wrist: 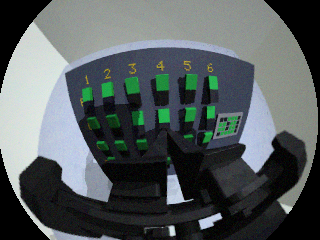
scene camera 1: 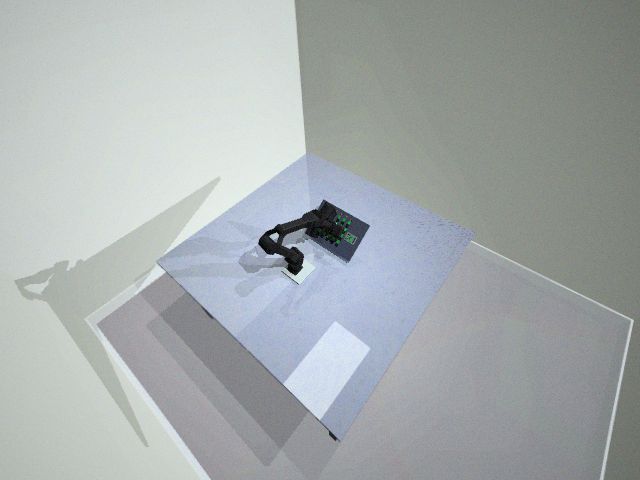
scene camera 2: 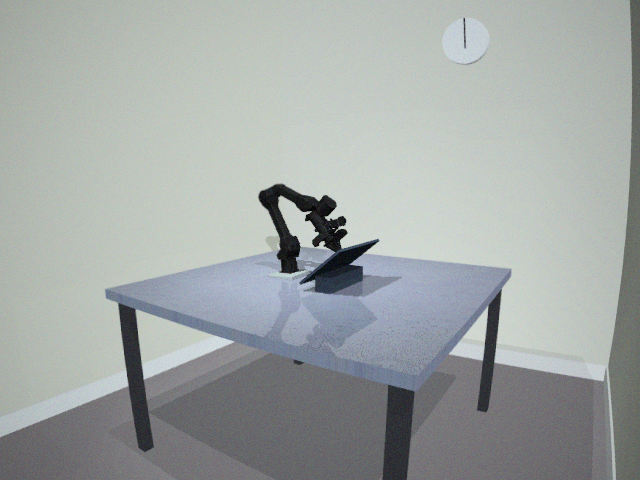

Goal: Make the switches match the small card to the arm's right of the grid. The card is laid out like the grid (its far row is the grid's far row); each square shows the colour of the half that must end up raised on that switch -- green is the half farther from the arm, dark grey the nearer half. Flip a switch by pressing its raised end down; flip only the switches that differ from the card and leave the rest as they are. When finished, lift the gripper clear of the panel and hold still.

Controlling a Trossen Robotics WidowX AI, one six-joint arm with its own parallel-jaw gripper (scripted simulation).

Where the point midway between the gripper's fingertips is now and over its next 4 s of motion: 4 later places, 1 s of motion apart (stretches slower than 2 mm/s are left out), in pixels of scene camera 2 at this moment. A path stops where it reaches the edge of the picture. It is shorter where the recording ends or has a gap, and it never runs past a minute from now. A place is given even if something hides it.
My gripper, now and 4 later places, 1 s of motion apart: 342, 254; 342, 255; 334, 242; 341, 253; 342, 256
